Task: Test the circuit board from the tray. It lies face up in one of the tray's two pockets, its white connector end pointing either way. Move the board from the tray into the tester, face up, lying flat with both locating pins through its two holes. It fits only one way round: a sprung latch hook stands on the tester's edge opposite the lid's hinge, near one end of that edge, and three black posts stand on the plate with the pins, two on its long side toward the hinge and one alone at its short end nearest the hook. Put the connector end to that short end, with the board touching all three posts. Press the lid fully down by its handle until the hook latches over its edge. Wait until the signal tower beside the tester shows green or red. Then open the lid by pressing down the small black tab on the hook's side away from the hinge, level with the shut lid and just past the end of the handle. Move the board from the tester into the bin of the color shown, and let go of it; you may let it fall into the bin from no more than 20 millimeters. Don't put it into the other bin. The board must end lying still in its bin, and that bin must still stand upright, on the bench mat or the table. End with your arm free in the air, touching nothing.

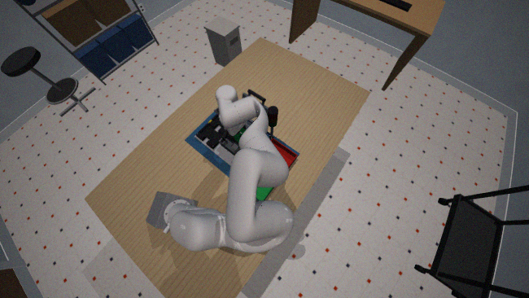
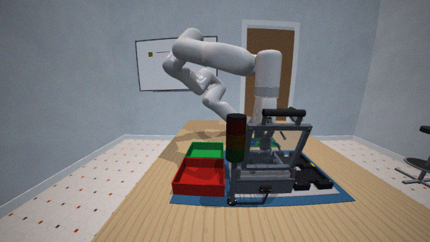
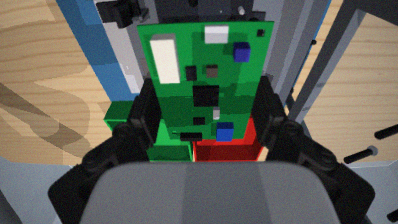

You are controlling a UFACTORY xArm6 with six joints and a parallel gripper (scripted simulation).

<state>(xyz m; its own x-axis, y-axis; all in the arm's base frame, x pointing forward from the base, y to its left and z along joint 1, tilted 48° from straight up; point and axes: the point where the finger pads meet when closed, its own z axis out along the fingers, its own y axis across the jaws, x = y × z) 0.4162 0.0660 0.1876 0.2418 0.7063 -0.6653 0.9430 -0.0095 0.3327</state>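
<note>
The plate lies 70 mm below my hand. Also, from my hand: clear lid: 120 mm ahead, 40 mm to the right, 50 mm above; then green circuit board: right at my hand; then black latch hook: 50 mm behind, 60 mm to the left, 50 mm below.
</note>
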